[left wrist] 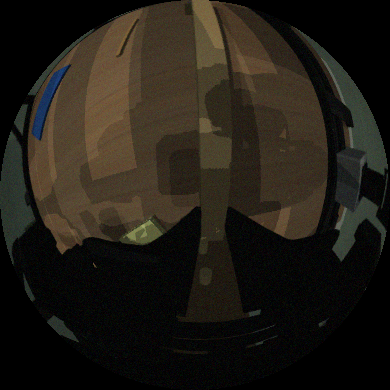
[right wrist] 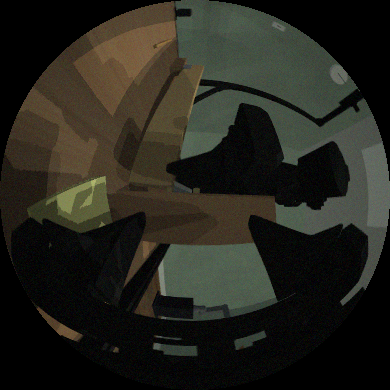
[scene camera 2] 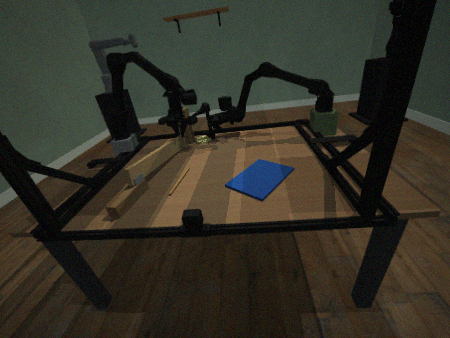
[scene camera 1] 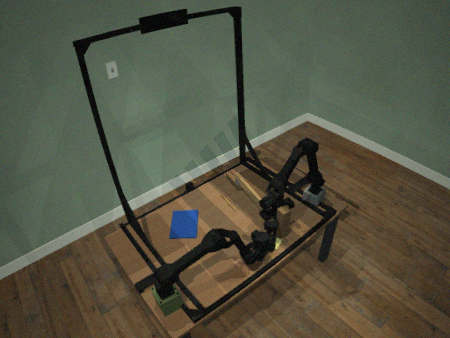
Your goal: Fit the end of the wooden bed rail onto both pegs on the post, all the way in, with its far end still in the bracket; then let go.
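Seen in the pictures: left gripper, fingertip midpoint: [left wrist: 212, 211] [right wrist: 168, 171] [scene camera 2: 180, 137]; right gripper, fingertip midpoint: [left wrist: 155, 293] [right wrist: 198, 219] [scene camera 2: 192, 125]; left arm's base, origin of the base link: [scene camera 2: 122, 137] [scene camera 1: 314, 190]; right arm's base, origin of the base link: [scene camera 2: 324, 110] [scene camera 1: 165, 291].
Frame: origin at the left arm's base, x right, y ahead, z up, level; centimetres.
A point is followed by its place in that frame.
Note:
The long wooden rail [scene camera 1: 247, 189] @(z -0.9, x 32.2, y 22.8 cm) [scene camera 2: 153, 157] @(z -0.4, x 31.7, y 23.0 cm) [left wrist: 214, 152] @(z -1.4, x 10.0, y 29.4 cm) [right wrist: 171, 127] @(z -3.0, x 12.7, y 29.3 cm) runs from a small grey bracket [scene camera 2: 138, 178] [scene camera 1: 237, 182] at its far end to the upright wooden post [scene camera 1: 284, 218] @(z 6.6, x -1.7, y 35.5 cm) [scene camera 2: 188, 129] @(z -0.2, x 3.2, y 35.0 cm) [right wrist: 218, 218] @(z 3.1, x 1.1, y 35.8 cm). My left gripper [scene camera 1: 268, 208] [scene camera 2: 178, 129] @(z -2.8, x 5.8, y 30.7 cm) [left wrist: 212, 211] @(z -2.8, x 5.8, y 30.7 cm) is shut on the rail close to the post. In the right wrist view a thin gap with a peg [right wrist: 196, 189] @(z 1.0, x 3.6, y 32.7 cm) shows between the rail's end and the post. My right gripper [scene camera 1: 273, 239] [scene camera 2: 207, 121] [right wrist: 198, 219] @(z 1.1, x 1.4, y 37.5 cm) is open, with one finger on each side of the post.
A blue sheet [scene camera 1: 184, 224] @(z -7.3, x 45.3, y 61.9 cm) [scene camera 2: 259, 178] @(z -7.3, x 47.7, y 60.7 cm) lies mid-table. A thin wooden stick [scene camera 1: 228, 202] @(z -7.5, x 38.5, y 32.9 cm) [scene camera 2: 179, 181] @(z -7.7, x 40.7, y 32.5 cm) lies beside the rail. A yellow-green pad [scene camera 2: 202, 139] @(z -7.1, x 1.9, y 41.0 cm) [left wrist: 143, 232] @(z -7.2, x 3.3, y 40.4 cm) [right wrist: 76, 203] @(z -7.2, x 3.0, y 41.8 cm) lies at the post's foot. A black frame [scene camera 1: 238, 100] [scene camera 2: 264, 228] borders the table.

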